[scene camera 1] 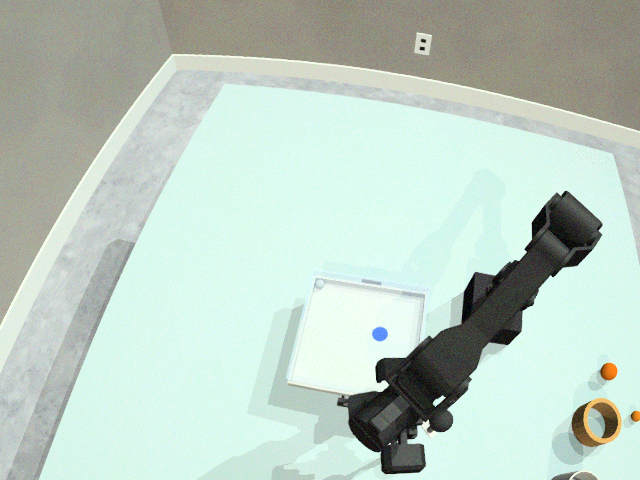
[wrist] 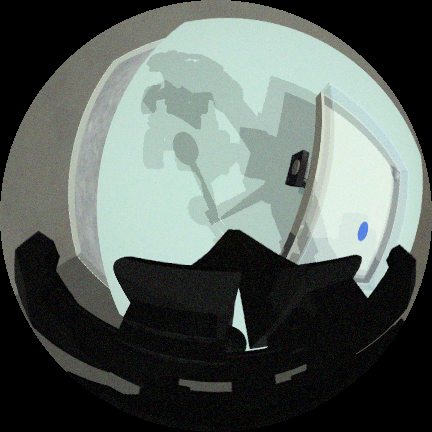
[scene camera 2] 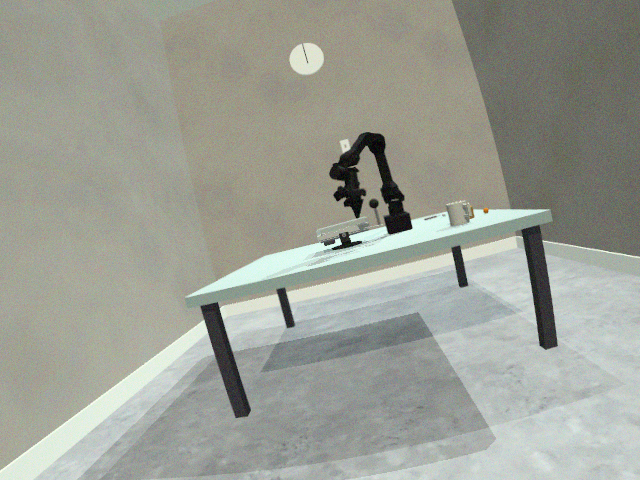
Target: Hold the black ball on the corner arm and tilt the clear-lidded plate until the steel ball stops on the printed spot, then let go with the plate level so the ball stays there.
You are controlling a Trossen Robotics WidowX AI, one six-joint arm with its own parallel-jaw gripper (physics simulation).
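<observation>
The clear-lidded white plate (scene camera 1: 330, 361) (scene camera 2: 330, 230) (wrist: 345, 145) looks slightly tilted, its side nearer the arm higher in scene view 2. The steel ball (scene camera 1: 319, 283) (wrist: 396, 173) is in the plate's far-left corner in scene view 1, away from the blue printed spot (scene camera 1: 379, 333) (wrist: 363, 231). The black ball (scene camera 1: 440, 420) (scene camera 2: 373, 203) (wrist: 236, 338) stands on its thin post, outside the fingers. My gripper (scene camera 2: 357, 215) (wrist: 232, 235) is shut and empty, beside the ball, with its tips lower than the ball. The arm hides the plate's near corner in scene view 1.
A dark pivot (scene camera 1: 341, 400) (wrist: 298, 169) supports the plate's side. The arm's base (scene camera 1: 478, 291) (scene camera 2: 398, 222) stands beside the plate. An orange ring (scene camera 1: 577, 424), two orange balls (scene camera 1: 608, 370) (scene camera 1: 635, 415) and a pale mug (scene camera 2: 455, 213) are on the table (scene camera 1: 232, 206) (scene camera 2: 258, 271).
</observation>
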